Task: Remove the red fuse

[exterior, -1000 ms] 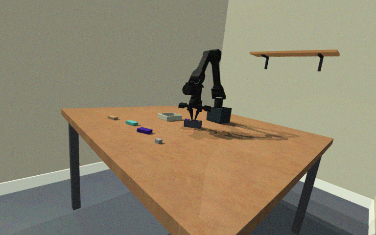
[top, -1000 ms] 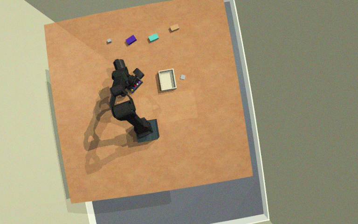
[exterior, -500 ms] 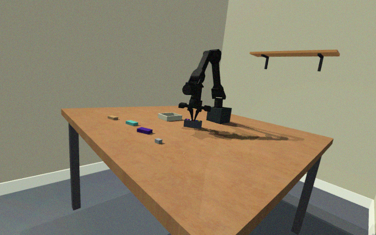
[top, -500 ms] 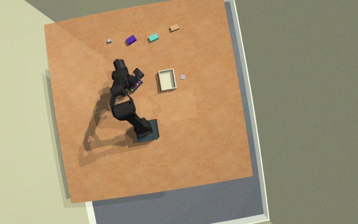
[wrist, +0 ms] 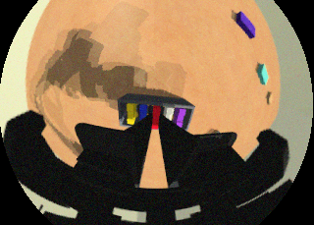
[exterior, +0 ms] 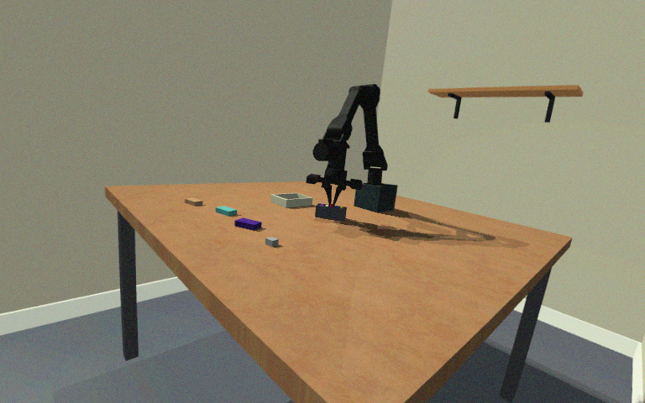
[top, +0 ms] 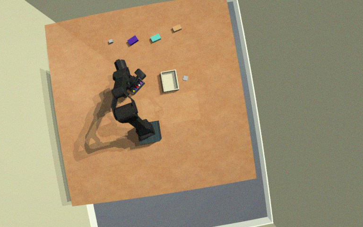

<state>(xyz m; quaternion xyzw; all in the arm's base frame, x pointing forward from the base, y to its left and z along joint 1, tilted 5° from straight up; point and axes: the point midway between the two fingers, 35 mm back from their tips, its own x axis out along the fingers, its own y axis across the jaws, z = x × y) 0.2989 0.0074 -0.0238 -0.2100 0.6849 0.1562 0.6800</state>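
My gripper tip is now 22 cm to the left of the tray, 4 cm above it and 3 cm past it. Also, from my gripper tip: teal block: 28 cm ahead, 21 cm to the right, 3 cm below; purple block: 31 cm ahead, 6 cm to the right, 3 cm below; red fuse: 1 cm below.
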